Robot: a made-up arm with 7 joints. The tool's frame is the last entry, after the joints. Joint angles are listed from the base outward. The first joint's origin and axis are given. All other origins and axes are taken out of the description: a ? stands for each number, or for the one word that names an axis. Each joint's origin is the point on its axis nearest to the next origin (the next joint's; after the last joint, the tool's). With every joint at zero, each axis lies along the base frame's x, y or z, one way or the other. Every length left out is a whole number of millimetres.
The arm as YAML. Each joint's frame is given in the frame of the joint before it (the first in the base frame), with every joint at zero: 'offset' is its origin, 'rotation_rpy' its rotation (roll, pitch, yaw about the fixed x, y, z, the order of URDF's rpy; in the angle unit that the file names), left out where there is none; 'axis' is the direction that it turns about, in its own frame. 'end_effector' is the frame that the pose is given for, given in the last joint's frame.
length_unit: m
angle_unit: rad
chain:
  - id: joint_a
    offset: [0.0, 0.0, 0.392]
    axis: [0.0, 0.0, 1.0]
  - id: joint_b
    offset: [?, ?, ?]
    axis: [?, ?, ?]
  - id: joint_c
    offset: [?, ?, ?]
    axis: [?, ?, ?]
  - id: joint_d
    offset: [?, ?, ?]
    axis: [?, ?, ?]
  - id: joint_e
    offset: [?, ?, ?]
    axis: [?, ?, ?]
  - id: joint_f
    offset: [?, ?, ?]
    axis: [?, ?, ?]
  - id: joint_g
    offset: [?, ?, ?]
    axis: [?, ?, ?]
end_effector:
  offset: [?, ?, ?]
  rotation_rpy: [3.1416, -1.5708, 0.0]
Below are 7 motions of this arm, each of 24 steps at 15 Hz.
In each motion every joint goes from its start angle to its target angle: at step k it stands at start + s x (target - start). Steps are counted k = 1, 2, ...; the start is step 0. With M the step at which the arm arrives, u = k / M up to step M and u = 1 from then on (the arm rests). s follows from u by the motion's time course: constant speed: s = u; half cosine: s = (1 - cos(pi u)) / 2; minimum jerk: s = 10 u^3 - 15 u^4 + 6 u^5.
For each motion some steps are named. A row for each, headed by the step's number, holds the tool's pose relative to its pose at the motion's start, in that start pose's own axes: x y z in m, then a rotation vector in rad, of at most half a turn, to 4 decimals.
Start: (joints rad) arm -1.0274 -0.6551 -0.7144 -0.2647 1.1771 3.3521 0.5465
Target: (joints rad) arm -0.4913 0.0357 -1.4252 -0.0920 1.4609 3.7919 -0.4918
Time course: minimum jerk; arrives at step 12
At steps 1, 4, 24:
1: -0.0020 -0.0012 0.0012 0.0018 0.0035 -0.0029
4: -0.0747 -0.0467 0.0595 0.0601 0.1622 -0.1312
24: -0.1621 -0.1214 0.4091 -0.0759 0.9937 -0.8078

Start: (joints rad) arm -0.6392 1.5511 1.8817 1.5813 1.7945 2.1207 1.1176
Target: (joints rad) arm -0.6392 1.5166 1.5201 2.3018 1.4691 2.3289 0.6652
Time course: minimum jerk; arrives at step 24
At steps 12, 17, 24:
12: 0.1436 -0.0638 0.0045 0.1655 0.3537 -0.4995
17: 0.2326 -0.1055 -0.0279 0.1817 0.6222 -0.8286
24: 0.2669 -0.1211 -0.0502 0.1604 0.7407 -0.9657

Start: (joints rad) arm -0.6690 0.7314 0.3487 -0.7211 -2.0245 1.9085 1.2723
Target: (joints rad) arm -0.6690 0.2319 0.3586 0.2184 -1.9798 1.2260 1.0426
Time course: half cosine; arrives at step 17
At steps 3, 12, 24:
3: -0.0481 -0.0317 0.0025 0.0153 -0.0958 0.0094
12: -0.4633 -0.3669 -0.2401 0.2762 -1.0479 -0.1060
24: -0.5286 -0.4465 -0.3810 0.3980 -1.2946 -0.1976

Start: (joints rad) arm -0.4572 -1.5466 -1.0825 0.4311 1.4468 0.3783 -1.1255
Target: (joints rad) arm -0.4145 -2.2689 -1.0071 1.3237 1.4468 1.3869 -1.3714
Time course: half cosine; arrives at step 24
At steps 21, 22, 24:
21: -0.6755 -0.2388 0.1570 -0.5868 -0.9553 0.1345
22: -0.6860 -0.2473 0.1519 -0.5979 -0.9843 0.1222
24: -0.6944 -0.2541 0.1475 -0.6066 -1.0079 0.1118

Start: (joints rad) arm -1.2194 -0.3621 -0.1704 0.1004 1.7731 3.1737 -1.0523
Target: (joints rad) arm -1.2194 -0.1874 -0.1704 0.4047 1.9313 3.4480 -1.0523
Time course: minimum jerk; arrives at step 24
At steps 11, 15, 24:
11: 0.0193 -0.0036 -0.0062 -0.1540 0.0142 -0.0574
15: 0.0345 -0.0054 -0.0108 -0.2643 0.0278 -0.1023
24: 0.0491 -0.0065 -0.0148 -0.3644 0.0426 -0.1459

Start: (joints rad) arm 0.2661 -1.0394 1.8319 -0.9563 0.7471 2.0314 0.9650
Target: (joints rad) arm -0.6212 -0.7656 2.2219 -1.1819 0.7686 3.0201 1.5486
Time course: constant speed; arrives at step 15
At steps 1, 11, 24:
1: -0.0343 -0.0274 0.0126 0.0995 0.0210 0.0870
11: -0.3441 -0.3117 0.0009 0.9502 0.1700 1.0560
24: -0.4435 -0.4198 -0.0631 1.2193 0.2359 1.4536

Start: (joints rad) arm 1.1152 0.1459 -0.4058 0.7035 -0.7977 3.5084 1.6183
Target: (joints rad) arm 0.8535 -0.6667 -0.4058 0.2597 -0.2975 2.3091 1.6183
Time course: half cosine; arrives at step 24
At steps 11, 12, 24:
11: -0.1841 0.0612 -0.0827 -0.5904 0.0877 0.1164
12: -0.2112 0.0654 -0.0999 -0.6821 0.0987 0.1365
24: -0.4054 0.0466 -0.2680 -1.4106 0.1646 0.3133

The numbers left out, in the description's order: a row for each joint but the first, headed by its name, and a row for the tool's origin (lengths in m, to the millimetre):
joint_b: xyz 0.0 -0.075 0.0, axis 0.0 -1.0 0.0
joint_c: xyz 0.0 0.0 0.494, axis 0.0 0.0 1.0
joint_d: xyz 0.021 0.058 0.0, axis 0.0 1.0 0.0
joint_e: xyz -0.022 0.0 0.418, axis 0.0 0.0 1.0
joint_f: xyz 0.0 -0.078 0.0, axis 0.0 -1.0 0.0
joint_g: xyz 0.009 0.0 0.069, axis 1.0 0.0 0.0
tool: xyz 0.0 0.0 0.0

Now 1 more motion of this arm.
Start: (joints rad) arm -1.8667 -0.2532 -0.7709 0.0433 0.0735 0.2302 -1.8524
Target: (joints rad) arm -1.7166 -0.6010 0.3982 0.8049 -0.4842 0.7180 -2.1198
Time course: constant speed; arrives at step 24
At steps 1, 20, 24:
1: 0.0122 -0.0012 0.0232 0.0116 0.0375 -0.0151
20: 0.4927 -0.0905 0.2417 0.0273 0.8482 -0.5366
24: 0.6067 -0.1224 0.2030 -0.0603 1.0436 -0.6638

